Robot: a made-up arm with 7 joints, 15 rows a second.
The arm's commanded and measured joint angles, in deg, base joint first. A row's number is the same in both.
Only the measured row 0 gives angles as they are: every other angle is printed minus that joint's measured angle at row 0.
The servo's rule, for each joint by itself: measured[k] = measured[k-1] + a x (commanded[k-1-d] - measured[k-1]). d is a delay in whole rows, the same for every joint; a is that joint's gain. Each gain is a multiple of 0.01, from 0.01 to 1. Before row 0 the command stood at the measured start. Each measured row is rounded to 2 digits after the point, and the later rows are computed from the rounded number. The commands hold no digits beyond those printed.
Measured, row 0:
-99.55, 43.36, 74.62, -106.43, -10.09, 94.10, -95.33
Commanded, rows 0 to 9:
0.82, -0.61, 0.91, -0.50, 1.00, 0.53, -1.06
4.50, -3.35, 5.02, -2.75, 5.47, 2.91, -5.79
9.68, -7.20, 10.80, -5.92, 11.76, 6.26, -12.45
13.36, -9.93, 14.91, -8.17, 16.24, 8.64, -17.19
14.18, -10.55, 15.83, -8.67, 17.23, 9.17, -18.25
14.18, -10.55, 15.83, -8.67, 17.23, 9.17, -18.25
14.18, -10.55, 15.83, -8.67, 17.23, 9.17, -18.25
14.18, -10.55, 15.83, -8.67, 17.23, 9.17, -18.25
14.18, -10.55, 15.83, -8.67, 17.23, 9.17, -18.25
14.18, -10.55, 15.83, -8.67, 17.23, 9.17, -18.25
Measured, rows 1 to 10:
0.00, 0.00, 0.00, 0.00, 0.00, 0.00, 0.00
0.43, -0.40, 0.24, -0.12, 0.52, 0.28, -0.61
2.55, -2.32, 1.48, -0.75, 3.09, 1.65, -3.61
6.26, -5.49, 3.90, -1.99, 7.60, 4.05, -8.74
9.95, -8.38, 6.76, -3.47, 12.09, 6.44, -13.64
12.15, -9.79, 9.12, -4.72, 14.76, 7.86, -16.31
13.21, -10.28, 10.86, -5.67, 16.04, 8.54, -17.44
13.71, -10.46, 12.15, -6.39, 16.66, 8.87, -17.91
13.95, -10.52, 13.11, -6.94, 16.96, 9.03, -18.11
14.07, -10.54, 13.82, -7.36, 17.10, 9.10, -18.19
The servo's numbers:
d 1
a 0.52 0.65 0.26 0.24 0.52 0.52 0.58

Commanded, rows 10 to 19:
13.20, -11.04, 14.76, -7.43, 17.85, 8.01, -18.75
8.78, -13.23, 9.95, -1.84, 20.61, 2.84, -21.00
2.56, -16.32, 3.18, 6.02, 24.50, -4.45, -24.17
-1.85, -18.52, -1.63, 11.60, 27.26, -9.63, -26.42
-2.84, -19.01, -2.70, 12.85, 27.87, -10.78, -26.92
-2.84, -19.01, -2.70, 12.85, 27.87, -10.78, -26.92
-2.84, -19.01, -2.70, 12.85, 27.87, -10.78, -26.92
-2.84, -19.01, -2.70, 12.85, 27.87, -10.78, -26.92
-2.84, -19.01, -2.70, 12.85, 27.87, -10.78, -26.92
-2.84, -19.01, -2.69, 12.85, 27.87, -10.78, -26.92
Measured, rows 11 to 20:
14.13, -10.55, 14.34, -7.67, 17.17, 9.14, -18.22
13.65, -10.87, 14.45, -7.61, 17.52, 8.55, -18.53
11.12, -12.40, 13.28, -6.23, 19.13, 5.58, -19.96
6.67, -14.95, 10.65, -3.29, 21.92, 0.36, -22.40
2.24, -17.27, 7.46, 0.28, 24.70, -4.83, -24.73
-0.40, -18.40, 4.82, 3.30, 26.35, -7.92, -26.00
-1.67, -18.80, 2.86, 5.59, 27.14, -9.41, -26.53
-2.28, -18.94, 1.41, 7.33, 27.52, -10.12, -26.76
-2.57, -18.99, 0.34, 8.65, 27.70, -10.46, -26.85
-2.71, -19.00, -0.45, 9.66, 27.79, -10.63, -26.89

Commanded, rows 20 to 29:
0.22, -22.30, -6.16, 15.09, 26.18, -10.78, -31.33
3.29, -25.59, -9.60, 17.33, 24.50, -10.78, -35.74
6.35, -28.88, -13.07, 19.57, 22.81, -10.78, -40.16
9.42, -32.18, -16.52, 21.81, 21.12, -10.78, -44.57
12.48, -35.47, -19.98, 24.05, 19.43, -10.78, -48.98
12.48, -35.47, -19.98, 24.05, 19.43, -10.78, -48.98
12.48, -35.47, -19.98, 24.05, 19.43, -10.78, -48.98
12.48, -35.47, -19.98, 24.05, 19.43, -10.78, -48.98
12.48, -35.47, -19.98, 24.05, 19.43, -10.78, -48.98
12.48, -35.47, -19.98, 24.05, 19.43, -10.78, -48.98
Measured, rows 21 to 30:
-2.78, -19.01, -1.03, 10.43, 27.83, -10.71, -26.91
-1.22, -21.15, -2.36, 11.55, 26.97, -10.75, -29.47
1.13, -24.04, -4.24, 12.94, 25.69, -10.77, -33.11
3.84, -27.19, -6.54, 14.53, 24.19, -10.78, -37.20
6.74, -30.43, -9.13, 16.28, 22.59, -10.78, -41.47
9.72, -33.71, -11.95, 18.14, 20.95, -10.78, -45.83
11.16, -34.85, -14.04, 19.56, 20.16, -10.78, -47.66
11.85, -35.25, -15.58, 20.64, 19.78, -10.78, -48.43
12.18, -35.39, -16.72, 21.46, 19.60, -10.78, -48.75
12.34, -35.44, -17.57, 22.08, 19.51, -10.78, -48.88

